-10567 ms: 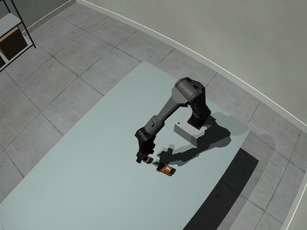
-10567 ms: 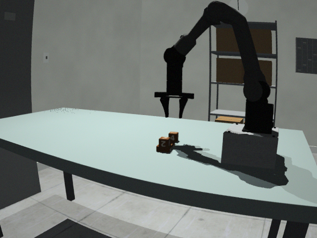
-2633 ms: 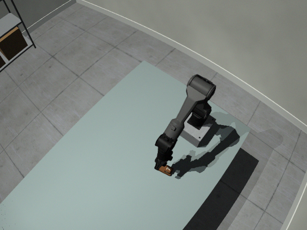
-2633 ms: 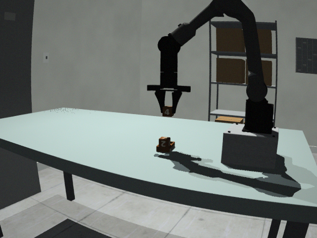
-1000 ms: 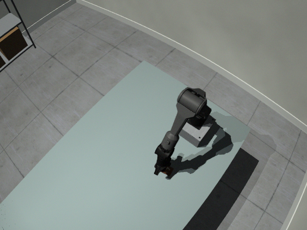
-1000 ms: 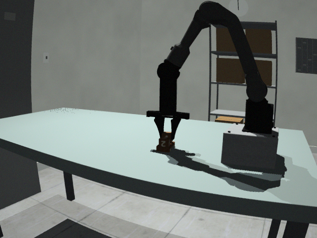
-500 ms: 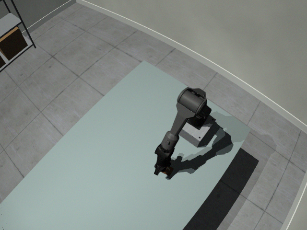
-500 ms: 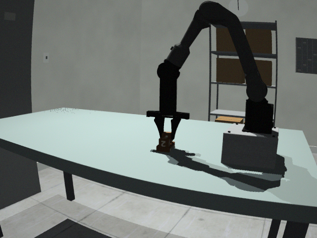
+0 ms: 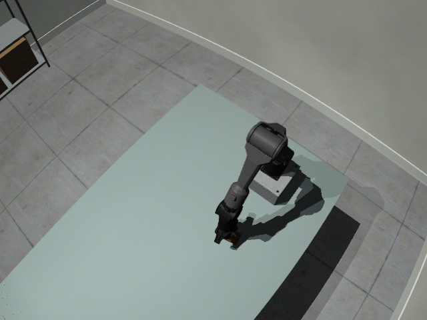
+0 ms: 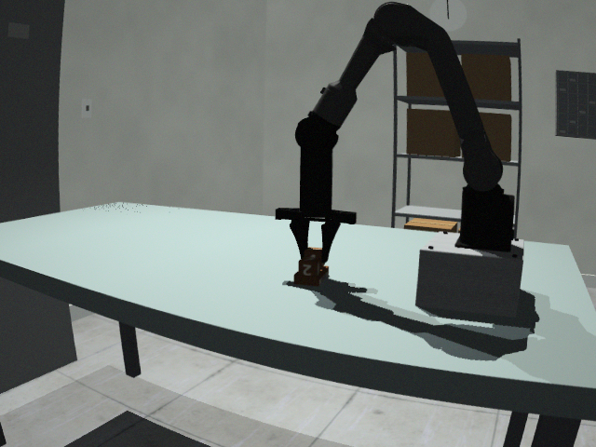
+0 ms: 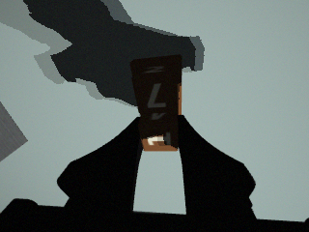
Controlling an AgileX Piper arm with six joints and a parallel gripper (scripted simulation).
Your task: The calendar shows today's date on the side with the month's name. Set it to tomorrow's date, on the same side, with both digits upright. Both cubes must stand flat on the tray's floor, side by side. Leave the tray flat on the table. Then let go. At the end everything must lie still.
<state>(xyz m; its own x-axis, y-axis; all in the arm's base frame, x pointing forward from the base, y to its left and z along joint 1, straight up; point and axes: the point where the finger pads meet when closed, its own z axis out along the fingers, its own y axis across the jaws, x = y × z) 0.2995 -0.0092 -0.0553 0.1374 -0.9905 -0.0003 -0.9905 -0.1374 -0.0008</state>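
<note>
The brown tray is 30 mm below my hand and 20 mm to the left of it. Round my hand: brown cube: 30 mm to the left, 10 mm below.
</note>
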